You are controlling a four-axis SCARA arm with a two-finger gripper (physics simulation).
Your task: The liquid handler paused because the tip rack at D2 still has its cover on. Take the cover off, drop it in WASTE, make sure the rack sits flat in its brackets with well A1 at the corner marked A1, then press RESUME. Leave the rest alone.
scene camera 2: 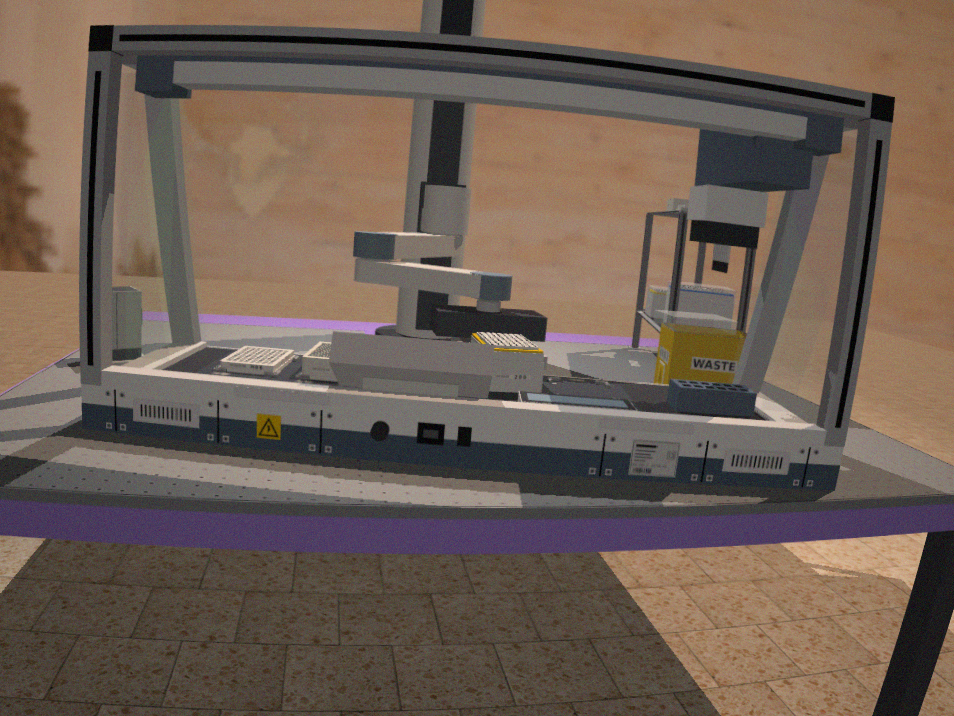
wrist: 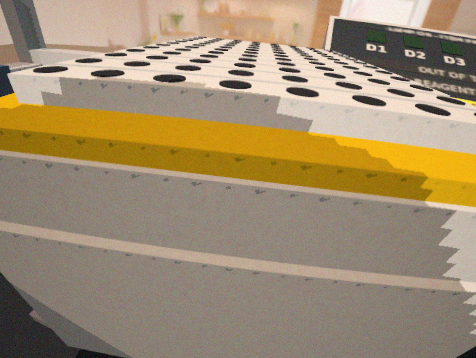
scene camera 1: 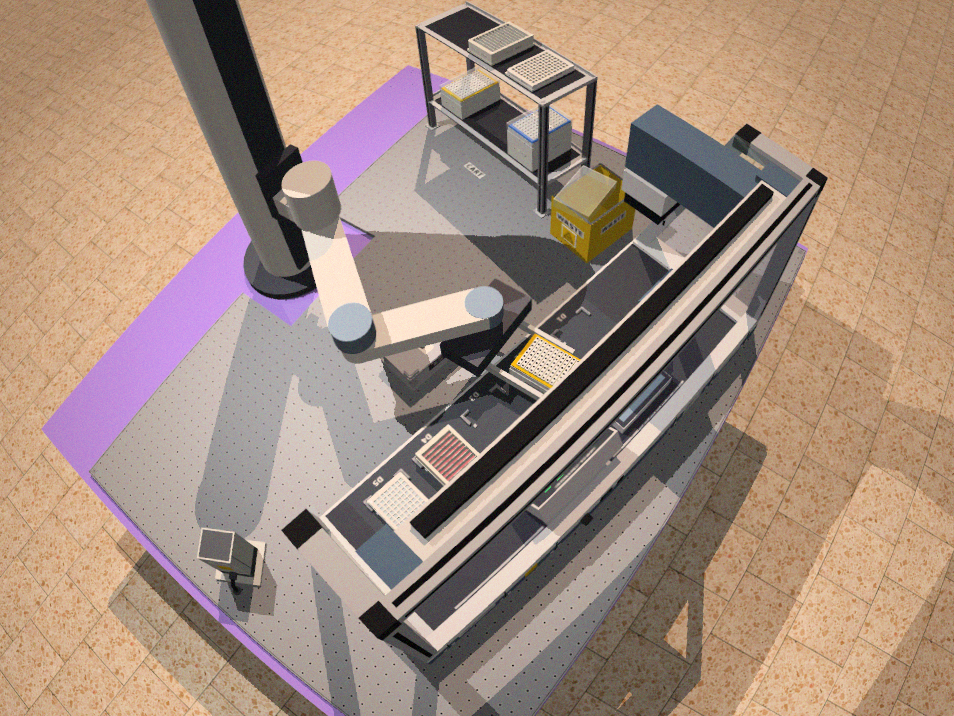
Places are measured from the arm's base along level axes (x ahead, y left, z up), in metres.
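Pixels of known places: gripper, fingertip midpoint: (scene camera 2: 507, 361) (scene camera 1: 557, 375); arm's base at its link origin: (scene camera 1: 292, 256).
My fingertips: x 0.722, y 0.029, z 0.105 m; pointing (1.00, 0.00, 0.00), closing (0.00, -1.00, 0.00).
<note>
For each thing: its top centre in the pictures, then the offset to it from my fingertips. "spot": a spot on its surface instead.
- D2 tip rack at its top centre: (wrist: 266, 52) (scene camera 2: 506, 339) (scene camera 1: 550, 363) 0.018 m back, 0.000 m left, 0.030 m up
- yellow WASTE bin at its top centre: (scene camera 2: 709, 330) (scene camera 1: 595, 192) 0.157 m back, 0.412 m left, 0.043 m up
- status panel at a spot on its surface: (wrist: 400, 65) spot: 0.099 m ahead, 0.105 m right, 0.023 m up
- striped plate at its top centre: (scene camera 2: 338, 351) (scene camera 1: 455, 461) 0.061 m back, 0.245 m right, 0.009 m down
- white plate at its top centre: (scene camera 2: 258, 355) (scene camera 1: 406, 509) 0.083 m back, 0.367 m right, 0.026 m down
- cart at a spot on its surface: (scene camera 1: 544, 165) spot: 0.278 m back, 0.390 m left, 0.079 m up
The D2 tip rack (scene camera 1: 545, 360) (scene camera 2: 506, 342) (wrist: 240, 240) has a white perforated top and a yellow band, with no cover on it. A clear cover (scene camera 1: 589, 191) (scene camera 2: 697, 317) sits in the mouth of the yellow WASTE bin (scene camera 1: 589, 245) (scene camera 2: 685, 350). My dark gripper (scene camera 1: 493, 339) (scene camera 2: 481, 322) is beside the rack on the arm's side, low and close to it. It holds nothing and is partly open; its fingertips are hidden. The rack's long wall fills the wrist view. The brackets, the A1 corner and RESUME do not show clearly, so I cannot tell whether the rack is flat.
A status panel (wrist: 400, 65) with D1, D2 and D3 labels stands beyond the rack. The gantry beam (scene camera 1: 601, 346) (scene camera 2: 493, 92) spans the deck. A striped plate (scene camera 1: 446, 454) is at D4, a white plate (scene camera 1: 398, 499) at D5. The cart (scene camera 1: 544, 165) stands behind the bin.
</note>
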